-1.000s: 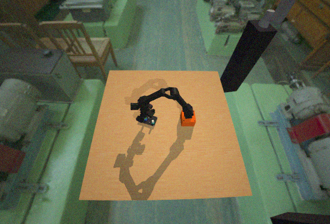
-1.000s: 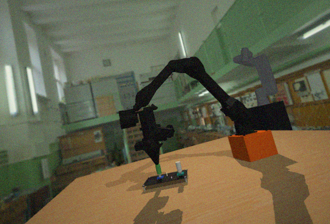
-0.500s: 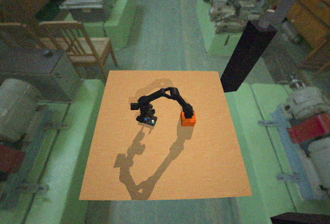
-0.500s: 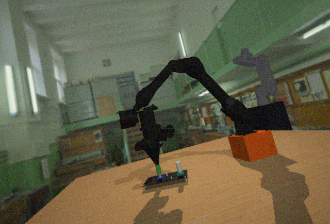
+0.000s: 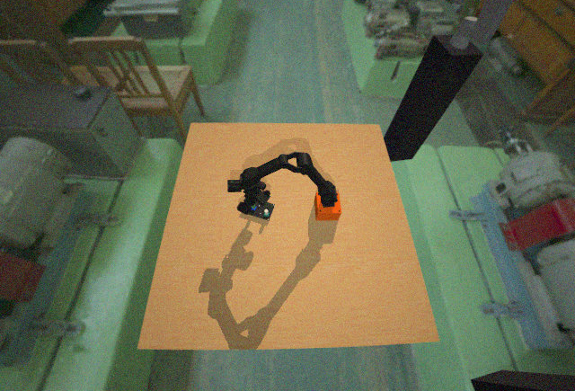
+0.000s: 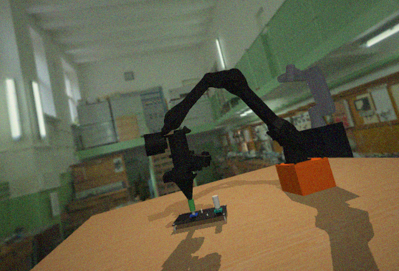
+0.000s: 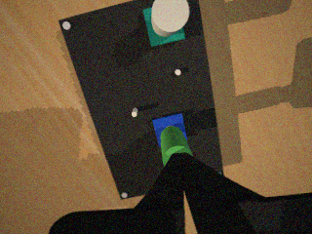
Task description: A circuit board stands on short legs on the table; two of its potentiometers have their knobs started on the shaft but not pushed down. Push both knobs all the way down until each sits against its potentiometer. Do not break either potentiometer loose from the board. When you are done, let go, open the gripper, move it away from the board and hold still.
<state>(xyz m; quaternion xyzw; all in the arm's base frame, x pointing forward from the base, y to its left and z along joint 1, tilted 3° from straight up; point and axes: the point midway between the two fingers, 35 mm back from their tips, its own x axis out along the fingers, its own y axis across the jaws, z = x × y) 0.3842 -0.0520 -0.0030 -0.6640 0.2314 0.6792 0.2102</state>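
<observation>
The green knob is 20 mm below my gripper tip.
</observation>
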